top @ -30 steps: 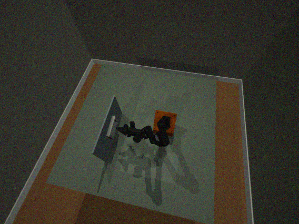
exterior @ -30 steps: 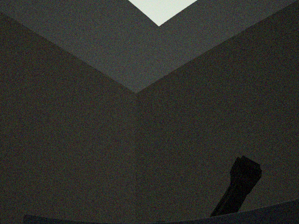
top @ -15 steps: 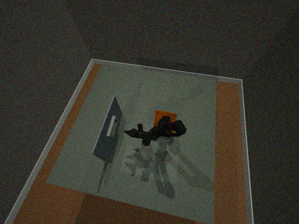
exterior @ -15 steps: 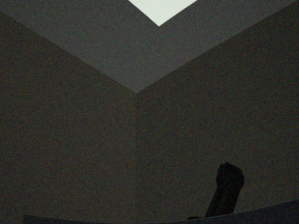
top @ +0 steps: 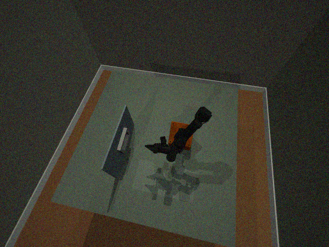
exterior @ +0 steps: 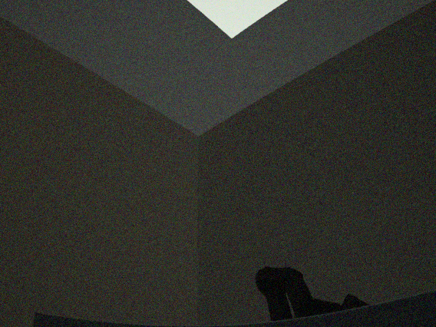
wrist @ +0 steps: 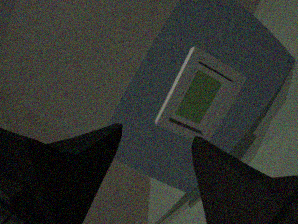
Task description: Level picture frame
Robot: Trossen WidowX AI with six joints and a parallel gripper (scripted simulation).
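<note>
My gripper tip is now 190 mm short of the picture frame, 40 mm to the left of it and 80 mm above it. The rest, counted from my gripper tip: wall panel (200 mm ahead, 30 mm to the right, 90 mm below).
</note>
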